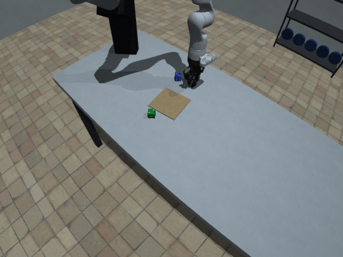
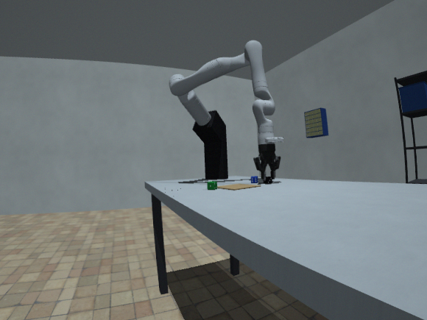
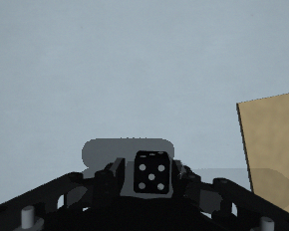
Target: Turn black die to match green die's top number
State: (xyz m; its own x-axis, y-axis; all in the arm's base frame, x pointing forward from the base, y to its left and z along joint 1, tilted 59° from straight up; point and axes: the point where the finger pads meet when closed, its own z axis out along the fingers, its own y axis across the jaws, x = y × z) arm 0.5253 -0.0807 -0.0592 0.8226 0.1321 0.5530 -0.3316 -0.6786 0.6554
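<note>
The black die is 20 mm below my hand. Also, from my hand: tan mat 50 mm behind, 160 mm to the right, 30 mm below; blue die 80 mm behind, 10 mm to the left, 20 mm below; green die 90 mm behind, 260 mm to the right, 20 mm below.
</note>
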